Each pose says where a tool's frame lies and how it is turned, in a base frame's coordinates. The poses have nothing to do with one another.
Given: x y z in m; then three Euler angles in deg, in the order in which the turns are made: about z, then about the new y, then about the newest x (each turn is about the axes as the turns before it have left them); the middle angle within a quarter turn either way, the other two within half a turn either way.
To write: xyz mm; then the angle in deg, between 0 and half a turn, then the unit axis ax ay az. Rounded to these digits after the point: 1 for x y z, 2 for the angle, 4 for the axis.
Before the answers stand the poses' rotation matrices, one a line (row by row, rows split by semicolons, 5 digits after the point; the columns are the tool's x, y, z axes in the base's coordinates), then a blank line. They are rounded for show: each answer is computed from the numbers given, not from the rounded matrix.
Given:
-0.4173 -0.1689 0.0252 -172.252 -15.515 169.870
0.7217 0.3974 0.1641 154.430 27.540 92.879
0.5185 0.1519 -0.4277 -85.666 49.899 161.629
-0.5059 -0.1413 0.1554 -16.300 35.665 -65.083
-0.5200 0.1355 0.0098 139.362 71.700 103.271
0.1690 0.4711 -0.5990 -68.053 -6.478 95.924
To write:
-0.95476 -0.08610 -0.28463; -0.12990 0.98177 0.13878; 0.26749 0.16947 -0.94854
-0.79984 -0.39488 0.45202; 0.38271 0.24462 0.89090; -0.46237 0.88557 -0.04454
0.04868 -0.92810 -0.36913; -0.64230 -0.31211 0.70003; -0.76491 0.20301 -0.61131
0.77978 -0.38927 0.49031; -0.22802 0.55278 0.80152; -0.58305 -0.73682 0.34228
-0.23827 -0.55172 0.79927; 0.20450 0.77602 0.59663; -0.94943 0.30561 -0.07208
0.37136 -0.13767 -0.91822; -0.92161 0.06551 -0.38255; 0.11282 0.98831 -0.10255

-417.3 -168.9 25.2 163.90 0.0553 -0.9953 -0.0790
721.7 397.4 164.1 143.12 -0.0044 0.7618 0.6478
518.5 151.9 -427.7 159.61 -0.7134 0.5681 0.4102
-505.9 -141.3 155.4 70.28 -0.8171 0.5701 0.0856
-520.0 135.5 9.8 105.50 -0.1510 0.9073 0.3924
169.0 471.1 -599.0 109.44 0.7269 -0.5467 -0.4157

